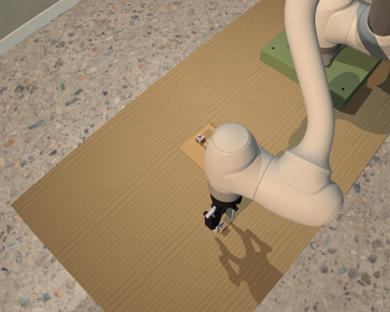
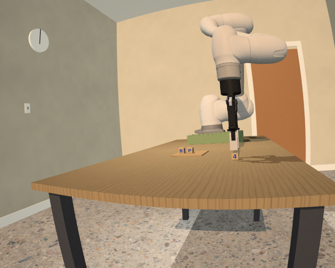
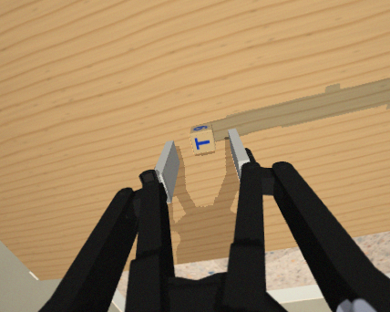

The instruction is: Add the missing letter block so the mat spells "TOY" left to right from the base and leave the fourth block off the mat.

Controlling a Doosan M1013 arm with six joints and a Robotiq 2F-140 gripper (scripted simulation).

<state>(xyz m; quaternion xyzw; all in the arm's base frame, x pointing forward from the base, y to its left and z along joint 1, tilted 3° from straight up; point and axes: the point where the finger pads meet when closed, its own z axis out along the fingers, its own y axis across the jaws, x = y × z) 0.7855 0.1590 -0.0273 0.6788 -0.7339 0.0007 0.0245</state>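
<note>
My gripper is now 60 mm above the T block. From my hand the other things lie so: O block: 180 mm behind, 200 mm to the right, 50 mm below; Y block: 190 mm behind, 240 mm to the right, 50 mm below; tan mat: 180 mm behind, 200 mm to the right, 70 mm below.
</note>
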